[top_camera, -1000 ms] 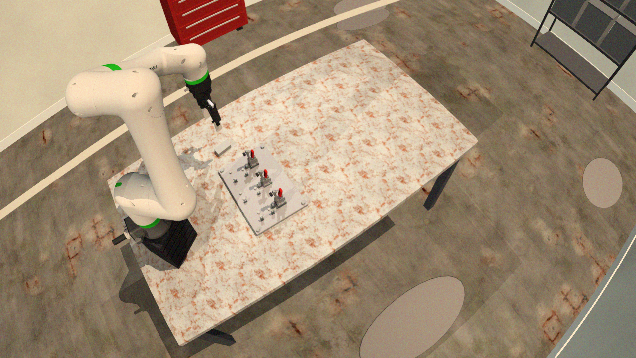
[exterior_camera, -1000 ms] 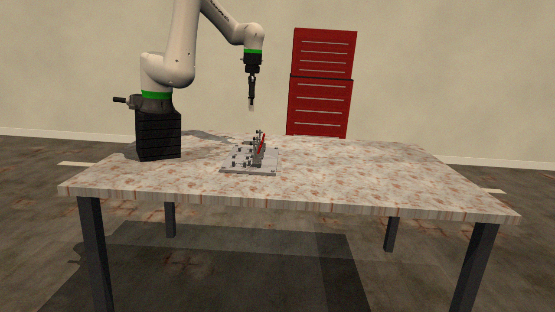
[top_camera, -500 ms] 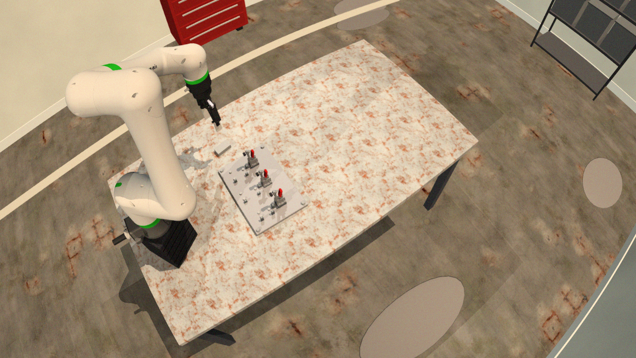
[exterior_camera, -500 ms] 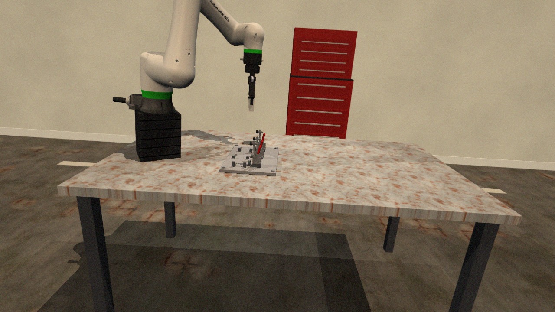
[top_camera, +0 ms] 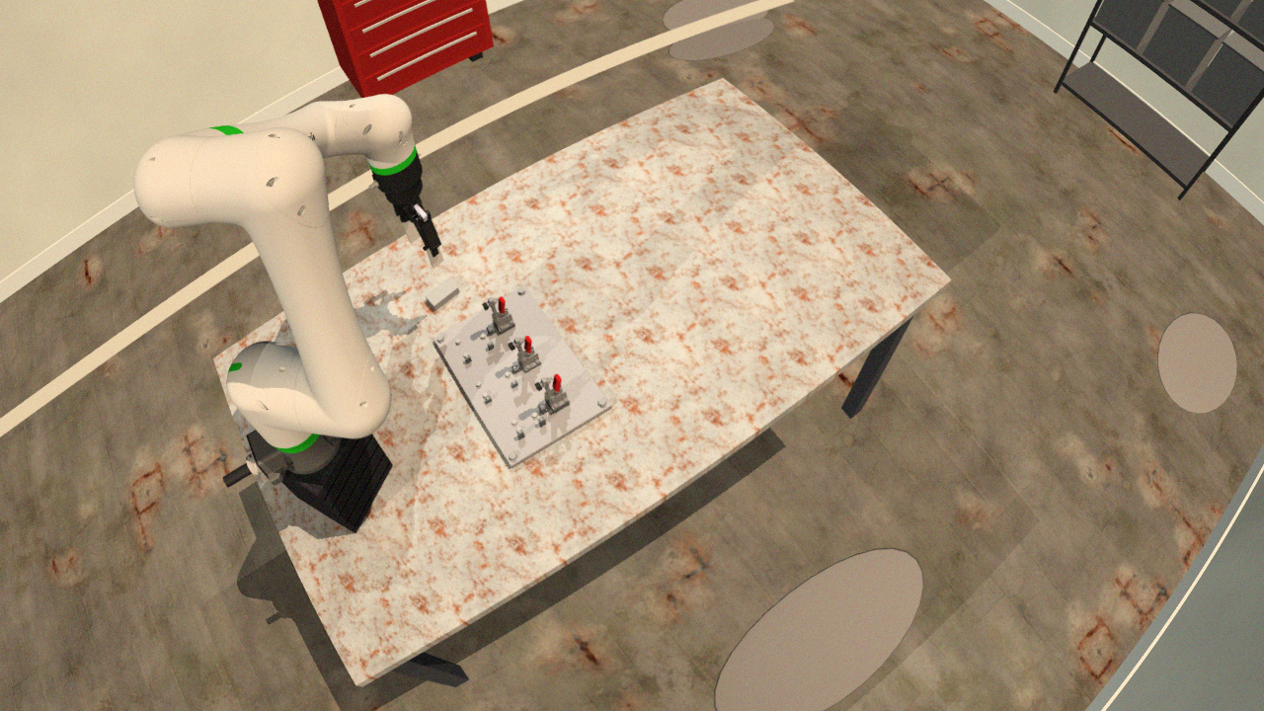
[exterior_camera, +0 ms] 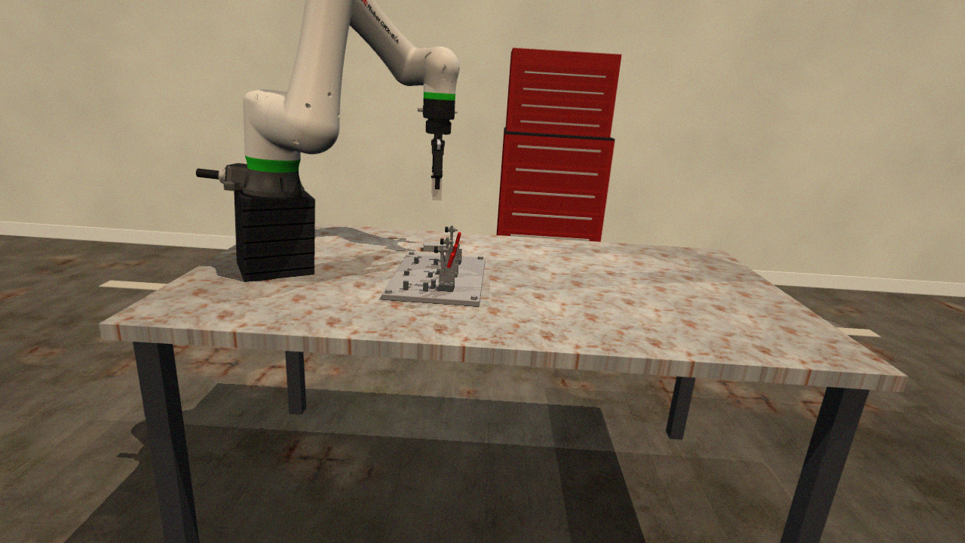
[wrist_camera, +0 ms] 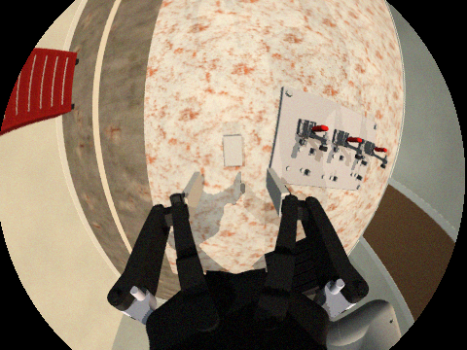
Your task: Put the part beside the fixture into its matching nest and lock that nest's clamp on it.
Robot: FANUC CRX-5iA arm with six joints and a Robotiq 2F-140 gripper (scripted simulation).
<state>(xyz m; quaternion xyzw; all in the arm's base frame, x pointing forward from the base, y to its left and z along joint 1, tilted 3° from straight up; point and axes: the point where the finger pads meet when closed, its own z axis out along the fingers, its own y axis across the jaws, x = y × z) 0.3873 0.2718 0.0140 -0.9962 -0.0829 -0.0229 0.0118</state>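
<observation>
The grey block is 190 mm below my hand. Round my hand: plate: 270 mm to the right, 190 mm below, 50 mm ahead.
</observation>
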